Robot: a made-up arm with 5 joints.
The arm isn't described. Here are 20 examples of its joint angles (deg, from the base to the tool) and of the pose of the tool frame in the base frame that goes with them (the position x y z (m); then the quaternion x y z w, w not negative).
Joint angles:
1: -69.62 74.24 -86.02 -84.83 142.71
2: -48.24 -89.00 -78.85 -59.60 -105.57
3: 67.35 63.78 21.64 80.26 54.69
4: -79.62 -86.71 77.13 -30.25 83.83
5: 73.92 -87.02 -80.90 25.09 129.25
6: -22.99 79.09 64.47 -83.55 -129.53
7: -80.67 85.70 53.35 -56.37 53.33
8: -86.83 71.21 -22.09 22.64 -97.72
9: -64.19 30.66 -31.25 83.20 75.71
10: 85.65 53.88 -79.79 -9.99 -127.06
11: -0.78 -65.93 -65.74 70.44 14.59
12: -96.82 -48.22 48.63 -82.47 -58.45
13: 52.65 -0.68 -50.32 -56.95 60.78
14: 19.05 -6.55 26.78 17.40 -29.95
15: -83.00 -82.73 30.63 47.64 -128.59
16: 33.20 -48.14 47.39 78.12 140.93
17: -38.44 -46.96 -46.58 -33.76 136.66
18: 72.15 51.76 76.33 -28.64 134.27
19: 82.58 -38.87 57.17 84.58 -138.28
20: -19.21 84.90 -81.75 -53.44 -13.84
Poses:
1: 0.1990 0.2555 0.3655 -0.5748 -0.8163 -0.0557 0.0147
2: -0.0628 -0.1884 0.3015 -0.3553 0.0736 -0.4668 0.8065
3: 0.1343 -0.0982 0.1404 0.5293 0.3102 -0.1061 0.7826
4: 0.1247 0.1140 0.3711 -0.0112 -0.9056 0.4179 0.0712
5: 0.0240 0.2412 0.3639 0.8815 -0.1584 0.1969 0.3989
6: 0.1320 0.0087 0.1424 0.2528 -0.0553 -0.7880 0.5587
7: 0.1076 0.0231 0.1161 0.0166 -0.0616 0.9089 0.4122
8: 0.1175 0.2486 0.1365 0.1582 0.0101 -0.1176 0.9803
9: 0.2162 0.2315 0.3172 -0.0049 -0.0643 0.9288 0.3648
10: 0.1160 -0.2940 0.4176 -0.3351 0.8252 0.4331 0.1386
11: -0.0355 -0.0068 0.4928 -0.0930 -0.9642 0.0272 0.2469
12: 0.0880 0.1315 0.4138 0.9794 -0.1898 0.0212 0.0659
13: 0.1744 -0.1074 0.5444 0.8123 0.5620 0.0073 0.1558
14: 0.3083 -0.0777 0.3077 0.0526 -0.4381 -0.3919 0.8073
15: 0.1121 0.0677 0.4457 0.7013 0.2169 -0.2782 0.6194
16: 0.2093 -0.0783 0.3301 -0.1097 -0.0083 0.7882 0.6055
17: 0.0492 -0.0456 0.5536 0.7010 0.6375 0.3191 0.0214
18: 0.1018 -0.0260 0.1558 0.0806 -0.0169 0.4933 0.8660
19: 0.1098 -0.1240 0.2880 0.0548 -0.0979 0.9225 0.3694
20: 0.3941 0.0976 0.2973 0.2894 -0.8949 0.0076 0.3396
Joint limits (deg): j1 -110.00..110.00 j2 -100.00..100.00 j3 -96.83..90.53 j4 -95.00..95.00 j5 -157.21..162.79
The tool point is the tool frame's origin. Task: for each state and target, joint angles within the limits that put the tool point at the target. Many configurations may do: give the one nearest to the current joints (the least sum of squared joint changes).
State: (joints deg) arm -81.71 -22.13 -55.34 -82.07 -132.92
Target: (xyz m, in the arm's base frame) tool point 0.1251 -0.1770 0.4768
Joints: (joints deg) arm -96.88 -57.10 -69.46 -50.51 -132.92
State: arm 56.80 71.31 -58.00 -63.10 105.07
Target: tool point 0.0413 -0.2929 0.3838
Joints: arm 100.13 56.55 -66.04 -48.75 105.07
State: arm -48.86 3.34 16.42 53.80 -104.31
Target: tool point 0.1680 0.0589 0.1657
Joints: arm -43.51 36.48 49.57 53.91 -104.31
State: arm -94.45 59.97 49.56 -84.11 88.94
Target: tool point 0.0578 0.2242 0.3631
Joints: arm -101.60 8.31 14.32 -91.16 88.94
